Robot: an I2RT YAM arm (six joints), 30 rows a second.
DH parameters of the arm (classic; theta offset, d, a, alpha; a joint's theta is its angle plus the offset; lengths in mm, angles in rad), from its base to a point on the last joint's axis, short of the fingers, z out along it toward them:
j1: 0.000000 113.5 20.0 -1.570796
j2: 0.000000 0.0 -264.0 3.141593
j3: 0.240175 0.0 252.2 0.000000
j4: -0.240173 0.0 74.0 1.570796
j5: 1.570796 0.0 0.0 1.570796
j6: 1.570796 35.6 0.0 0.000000
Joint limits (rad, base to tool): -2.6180..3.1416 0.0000..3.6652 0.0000..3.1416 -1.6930..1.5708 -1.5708..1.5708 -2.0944..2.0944
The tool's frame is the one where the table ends.
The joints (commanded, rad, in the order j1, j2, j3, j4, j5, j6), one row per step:
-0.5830 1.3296 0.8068 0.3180 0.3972 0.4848
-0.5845 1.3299 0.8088 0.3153 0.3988 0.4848
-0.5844 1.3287 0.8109 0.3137 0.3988 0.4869
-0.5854 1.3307 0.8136 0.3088 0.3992 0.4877
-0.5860 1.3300 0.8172 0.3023 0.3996 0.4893
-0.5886 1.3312 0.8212 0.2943 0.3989 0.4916
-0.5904 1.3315 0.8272 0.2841 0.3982 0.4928
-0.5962 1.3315 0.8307 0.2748 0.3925 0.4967
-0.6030 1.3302 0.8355 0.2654 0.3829 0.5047
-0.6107 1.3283 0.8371 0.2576 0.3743 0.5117
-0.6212 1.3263 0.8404 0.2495 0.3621 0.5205
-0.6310 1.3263 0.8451 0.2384 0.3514 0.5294
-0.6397 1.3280 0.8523 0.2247 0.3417 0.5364
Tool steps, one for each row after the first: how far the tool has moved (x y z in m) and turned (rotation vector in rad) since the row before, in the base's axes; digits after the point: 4 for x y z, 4 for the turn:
-0.0002 -0.0005 0.0003 0.0003 0.0010 -0.0031
0.0000 0.0000 0.0009 0.0002 -0.0031 -0.0003
0.0002 -0.0005 -0.0001 0.0027 0.0029 -0.0015
-0.0001 -0.0002 0.0008 0.0020 0.0006 -0.0013
-0.0001 -0.0008 0.0002 0.0042 0.0024 -0.0024
0.0000 -0.0006 0.0009 0.0033 0.0027 -0.0014
-0.0008 -0.0014 0.0002 0.0064 0.0009 -0.0010
-0.0010 -0.0015 0.0010 0.0079 -0.0051 0.0009
-0.0015 -0.0015 0.0003 0.0078 -0.0033 -0.0008
-0.0018 -0.0021 0.0008 0.0086 -0.0066 -0.0005
-0.0014 -0.0022 0.0005 0.0106 -0.0036 -0.0014
-0.0009 -0.0022 0.0006 0.0105 -0.0005 -0.0009

